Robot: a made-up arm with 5 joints.
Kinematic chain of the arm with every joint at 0, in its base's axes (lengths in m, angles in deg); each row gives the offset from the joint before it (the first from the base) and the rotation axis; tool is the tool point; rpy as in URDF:
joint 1: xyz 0.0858 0 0.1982 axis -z
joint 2: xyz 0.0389 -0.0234 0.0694 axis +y
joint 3: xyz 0.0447 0 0.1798 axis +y
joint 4: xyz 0.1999 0 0.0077 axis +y
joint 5: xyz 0.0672 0.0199 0 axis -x
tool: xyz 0 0 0 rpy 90 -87.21 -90
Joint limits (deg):
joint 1: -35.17..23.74
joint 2: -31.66..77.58
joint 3: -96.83..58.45
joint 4: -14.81..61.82
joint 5: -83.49..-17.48
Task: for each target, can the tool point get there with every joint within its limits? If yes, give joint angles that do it. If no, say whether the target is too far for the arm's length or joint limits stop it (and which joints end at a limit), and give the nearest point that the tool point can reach.
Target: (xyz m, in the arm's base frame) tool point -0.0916 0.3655 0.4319
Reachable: no: joint limits stop it (at a limit: joint 1, joint 2, joint 3, joint 4) | nearest point -0.1003 0.0780 0.6359 | short by 0.353 m
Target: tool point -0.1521 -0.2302 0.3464
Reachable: no: joint limits stop it (at a limit: joint 1, joint 2, joint 3, joint 4) | nearest point -0.0771 -0.1191 0.6359 | short by 0.319 m
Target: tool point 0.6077 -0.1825 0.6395
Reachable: no: too far | nearest point 0.4686 -0.1339 0.5329 | short by 0.182 m
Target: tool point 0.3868 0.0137 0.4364
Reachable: yes | joints -3.28 -14.82 16.97 12.18 -47.47
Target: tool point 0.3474 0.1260 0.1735
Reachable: yes | joints -26.42 28.04 30.66 16.63 -45.04
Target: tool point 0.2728 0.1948 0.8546
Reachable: no: too far | nearest point 0.2526 0.1133 0.6899 | short by 0.185 m
